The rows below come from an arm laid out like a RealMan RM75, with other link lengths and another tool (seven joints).
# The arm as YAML. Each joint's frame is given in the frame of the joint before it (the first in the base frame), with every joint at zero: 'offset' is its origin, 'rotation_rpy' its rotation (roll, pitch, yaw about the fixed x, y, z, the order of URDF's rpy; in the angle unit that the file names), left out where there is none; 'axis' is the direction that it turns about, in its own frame. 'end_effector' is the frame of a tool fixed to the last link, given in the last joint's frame.
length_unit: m
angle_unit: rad
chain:
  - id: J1
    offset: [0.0, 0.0, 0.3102]
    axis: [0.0, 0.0, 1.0]
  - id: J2
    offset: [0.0, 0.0, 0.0]
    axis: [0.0, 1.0, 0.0]
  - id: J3
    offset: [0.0, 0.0, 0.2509]
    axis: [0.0, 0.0, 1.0]
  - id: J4
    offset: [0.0, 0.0, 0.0]
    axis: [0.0, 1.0, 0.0]
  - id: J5
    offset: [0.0, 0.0, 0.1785]
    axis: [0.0, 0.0, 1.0]
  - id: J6
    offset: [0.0, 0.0, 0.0]
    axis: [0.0, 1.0, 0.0]
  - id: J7
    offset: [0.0, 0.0, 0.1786]
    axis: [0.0, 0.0, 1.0]
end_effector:
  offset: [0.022, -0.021, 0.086]
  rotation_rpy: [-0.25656, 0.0, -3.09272]
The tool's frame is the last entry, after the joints.
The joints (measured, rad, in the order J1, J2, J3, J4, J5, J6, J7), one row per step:
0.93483, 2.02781, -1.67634, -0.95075, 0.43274, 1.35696, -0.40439
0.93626, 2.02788, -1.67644, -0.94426, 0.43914, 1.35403, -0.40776
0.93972, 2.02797, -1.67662, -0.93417, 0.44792, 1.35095, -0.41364
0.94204, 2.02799, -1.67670, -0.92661, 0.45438, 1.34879, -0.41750
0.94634, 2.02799, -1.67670, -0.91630, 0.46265, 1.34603, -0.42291
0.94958, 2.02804, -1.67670, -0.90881, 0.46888, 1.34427, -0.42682
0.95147, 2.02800, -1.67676, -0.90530, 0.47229, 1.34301, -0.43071
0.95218, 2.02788, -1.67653, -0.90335, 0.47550, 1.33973, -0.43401
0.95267, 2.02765, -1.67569, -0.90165, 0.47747, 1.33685, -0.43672
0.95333, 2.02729, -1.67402, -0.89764, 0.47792, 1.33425, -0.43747
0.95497, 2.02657, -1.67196, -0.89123, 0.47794, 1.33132, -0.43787
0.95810, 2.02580, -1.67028, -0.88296, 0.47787, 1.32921, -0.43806
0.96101, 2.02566, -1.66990, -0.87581, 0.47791, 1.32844, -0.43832
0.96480, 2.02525, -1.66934, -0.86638, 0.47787, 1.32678, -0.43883
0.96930, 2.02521, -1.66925, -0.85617, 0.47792, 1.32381, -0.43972
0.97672, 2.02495, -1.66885, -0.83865, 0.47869, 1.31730, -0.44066
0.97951, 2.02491, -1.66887, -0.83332, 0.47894, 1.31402, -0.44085
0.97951, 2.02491, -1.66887, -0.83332, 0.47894, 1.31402, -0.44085
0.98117, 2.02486, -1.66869, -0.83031, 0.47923, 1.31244, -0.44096
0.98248, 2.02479, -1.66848, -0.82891, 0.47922, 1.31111, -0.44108
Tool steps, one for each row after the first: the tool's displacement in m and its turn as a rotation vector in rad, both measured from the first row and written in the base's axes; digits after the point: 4 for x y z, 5 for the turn. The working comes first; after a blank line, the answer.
Tool pose at each row, in the base's axes (x y z in m, rotation vector in rad; the steps are taken from these numbers as rounded here):
0.2654, 0.4063, -0.0256, 0.58803, 2.20991, 0.89825
0.2655, 0.4056, -0.0269, 0.59021, 2.21335, 0.89197
0.2655, 0.4046, -0.0287, 0.59105, 2.21773, 0.88211
0.2657, 0.4038, -0.0299, 0.59268, 2.22048, 0.87486
0.2656, 0.4031, -0.0315, 0.59337, 2.22429, 0.86582
0.2654, 0.4025, -0.0327, 0.59401, 2.22715, 0.85894
0.2651, 0.4024, -0.0333, 0.59166, 2.22990, 0.85529
0.2645, 0.4028, -0.0340, 0.59011, 2.23409, 0.85441
0.2642, 0.4032, -0.0344, 0.58925, 2.23712, 0.85455
0.2647, 0.4035, -0.0343, 0.59198, 2.23671, 0.85525
0.2655, 0.4039, -0.0340, 0.59574, 2.23456, 0.85621
0.2664, 0.4042, -0.0336, 0.59902, 2.23098, 0.85611
0.2673, 0.4041, -0.0334, 0.60054, 2.22758, 0.85417
0.2683, 0.4041, -0.0331, 0.60229, 2.22327, 0.85246
0.2691, 0.4044, -0.0330, 0.60262, 2.21978, 0.85120
0.2704, 0.4050, -0.0330, 0.60472, 2.21464, 0.85031
0.2704, 0.4056, -0.0331, 0.60453, 2.21402, 0.85151
0.2704, 0.4056, -0.0331, 0.60453, 2.21402, 0.85151
0.2704, 0.4059, -0.0331, 0.60470, 2.21370, 0.85196
0.2701, 0.4063, -0.0331, 0.60405, 2.21406, 0.85315

0.0001, -0.0007, -0.0013, -0.00419, 0.00344, -0.00208
0.0001, -0.0017, -0.0031, -0.01143, 0.00688, -0.00424
0.0003, -0.0025, -0.0043, -0.01639, 0.00946, -0.00661
0.0002, -0.0032, -0.0059, -0.02301, 0.01246, -0.00862
0.0000, -0.0038, -0.0071, -0.02801, 0.01477, -0.01022
-0.0003, -0.0039, -0.0077, -0.03159, 0.01593, -0.00898
-0.0009, -0.0035, -0.0084, -0.03309, 0.01882, -0.00662
-0.0012, -0.0031, -0.0088, -0.03353, 0.02107, -0.00479
-0.0007, -0.0028, -0.0087, -0.03217, 0.02192, -0.00631
0.0001, -0.0024, -0.0084, -0.03015, 0.02172, -0.00907
0.0010, -0.0021, -0.0080, -0.02889, 0.02003, -0.01252
0.0019, -0.0022, -0.0078, -0.02948, 0.01764, -0.01552
0.0029, -0.0022, -0.0075, -0.02976, 0.01459, -0.01897
0.0037, -0.0019, -0.0074, -0.03022, 0.01166, -0.02108
0.0050, -0.0013, -0.0074, -0.02971, 0.00809, -0.02479
0.0050, -0.0007, -0.0075, -0.02885, 0.00755, -0.02452
0.0050, -0.0007, -0.0075, -0.02885, 0.00755, -0.02452
0.0050, -0.0004, -0.0075, -0.02845, 0.00737, -0.02459
0.0047, 0.0000, -0.0075, -0.02783, 0.00747, -0.02364

